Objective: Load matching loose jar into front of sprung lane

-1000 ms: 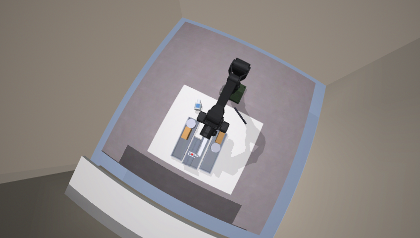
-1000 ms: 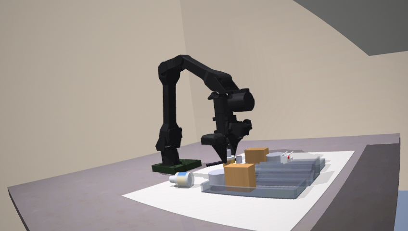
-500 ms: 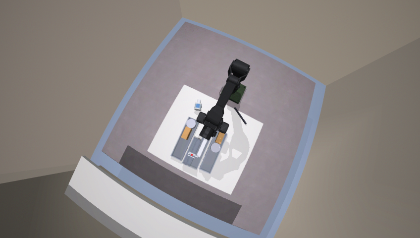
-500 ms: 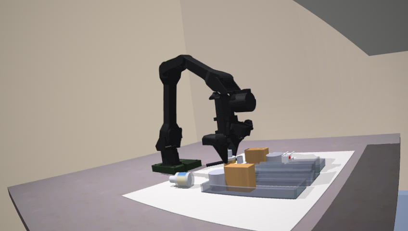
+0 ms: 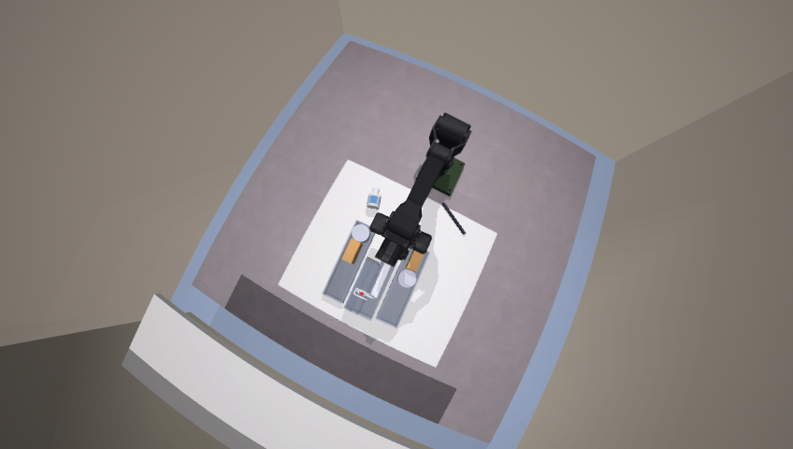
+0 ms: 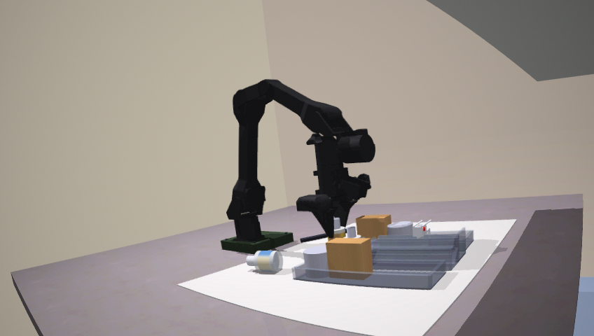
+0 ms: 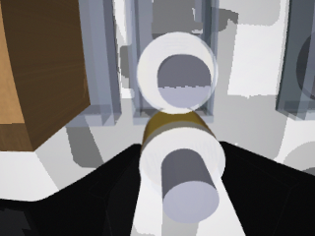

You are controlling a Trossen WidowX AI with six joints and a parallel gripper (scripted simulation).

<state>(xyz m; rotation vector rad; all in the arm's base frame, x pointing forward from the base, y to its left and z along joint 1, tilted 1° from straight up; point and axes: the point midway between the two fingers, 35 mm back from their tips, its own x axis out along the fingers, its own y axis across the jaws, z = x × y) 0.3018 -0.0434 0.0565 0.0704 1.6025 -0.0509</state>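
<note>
Right now the sprung lane is 18 cm ahead of my gripper tip, 4 cm to the right of it and 3 cm below it. From my gripper tip the other things lie so: black rod: 14 cm behind, 17 cm to the left, 4 cm below.
</note>
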